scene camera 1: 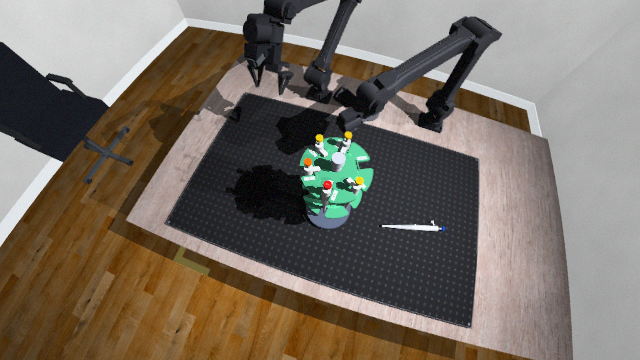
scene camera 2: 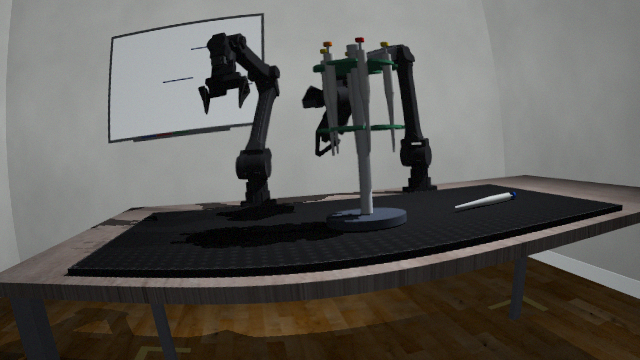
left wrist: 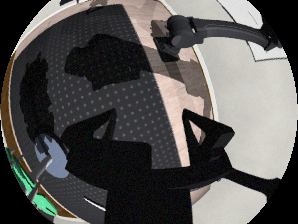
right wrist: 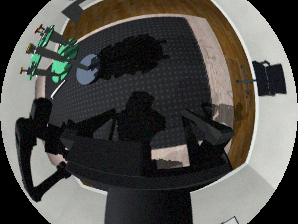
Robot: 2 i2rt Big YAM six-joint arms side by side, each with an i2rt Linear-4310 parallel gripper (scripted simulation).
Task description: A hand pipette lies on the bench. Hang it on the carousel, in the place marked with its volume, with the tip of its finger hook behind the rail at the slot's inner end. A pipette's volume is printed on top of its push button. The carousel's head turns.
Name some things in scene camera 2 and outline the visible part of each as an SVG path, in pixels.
My right gripper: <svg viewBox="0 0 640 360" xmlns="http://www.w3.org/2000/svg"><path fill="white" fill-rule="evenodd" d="M247 76L241 76L240 72L206 78L205 84L208 86L209 93L205 86L198 88L206 115L208 114L210 98L227 95L227 90L239 88L239 108L241 108L244 100L250 93Z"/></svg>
A green carousel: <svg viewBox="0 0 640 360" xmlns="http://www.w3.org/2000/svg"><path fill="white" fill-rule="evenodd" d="M370 126L371 131L376 131L374 128L385 130L405 128L405 125ZM313 67L313 72L315 73L325 72L325 66L322 64ZM367 60L369 75L382 73L382 66L392 65L392 71L398 69L398 64L394 64L390 60L375 58ZM350 44L346 46L347 55L350 59L327 61L326 65L335 66L336 76L344 76L347 73L351 73L355 125L358 126L317 129L317 132L334 130L356 131L361 212L360 209L329 214L326 216L326 224L330 229L342 231L367 231L399 226L407 221L405 210L398 208L373 208L370 152L359 90L358 59L356 58L355 51L359 50L359 44Z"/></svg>
